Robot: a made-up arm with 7 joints. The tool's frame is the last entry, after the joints.
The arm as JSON. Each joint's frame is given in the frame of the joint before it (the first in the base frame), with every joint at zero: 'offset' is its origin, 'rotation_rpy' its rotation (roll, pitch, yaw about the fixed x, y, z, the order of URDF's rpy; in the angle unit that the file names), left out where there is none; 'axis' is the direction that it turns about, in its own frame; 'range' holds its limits. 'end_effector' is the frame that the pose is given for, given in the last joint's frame.
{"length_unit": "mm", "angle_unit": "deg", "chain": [
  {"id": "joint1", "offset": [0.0, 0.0, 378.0], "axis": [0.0, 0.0, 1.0], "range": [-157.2, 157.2]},
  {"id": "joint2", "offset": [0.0, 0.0, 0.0], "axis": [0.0, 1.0, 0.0], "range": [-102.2, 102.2]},
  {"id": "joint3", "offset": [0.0, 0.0, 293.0], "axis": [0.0, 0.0, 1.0], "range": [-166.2, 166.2]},
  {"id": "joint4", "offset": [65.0, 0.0, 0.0], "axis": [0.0, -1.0, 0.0], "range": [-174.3, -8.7]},
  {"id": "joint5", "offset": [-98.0, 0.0, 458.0], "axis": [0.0, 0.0, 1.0], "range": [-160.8, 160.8]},
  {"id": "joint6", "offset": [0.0, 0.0, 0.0], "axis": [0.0, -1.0, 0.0], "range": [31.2, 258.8]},
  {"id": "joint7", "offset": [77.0, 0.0, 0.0], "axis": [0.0, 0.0, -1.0], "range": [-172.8, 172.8]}
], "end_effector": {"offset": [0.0, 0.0, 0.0], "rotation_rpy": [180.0, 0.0, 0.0]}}
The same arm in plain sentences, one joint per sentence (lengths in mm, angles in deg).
The arm has seven revolute joints in a row. What follows holds with every joint at zero, and every direction is one of the base frame's.
The first joint is mounted 378 mm along +z from the base frame's origin and turns about +z, from -157.2 to 157.2 deg.
The second joint is mounted at the same point as the first joint and turns about +y, from -102.2 to 102.2 deg.
The third joint is mounted 293 mm along +z from the second joint and turns about +z, from -166.2 to 166.2 deg.
The fourth joint is mounted 65 mm along +x from the third joint and turns about -y, from -174.3 to -8.7 deg.
The fifth joint is mounted 98 mm along -x and 458 mm along +z from the fourth joint and turns about +z, from -160.8 to 160.8 deg.
The sixth joint is mounted at the same point as the fifth joint and turns about -y, from 31.2 to 258.8 deg.
The seventh joint is mounted 77 mm along +x from the sixth joint and turns about -z, from -172.8 to 172.8 deg.
The tool frame, which is the frame that the pose is given for, is mounted at the same point as the seventh joint; its axes are the base frame's turned by roll 180, pitch 0 and yaw 0 deg (as in URDF: about the fixed x, then y, then z).

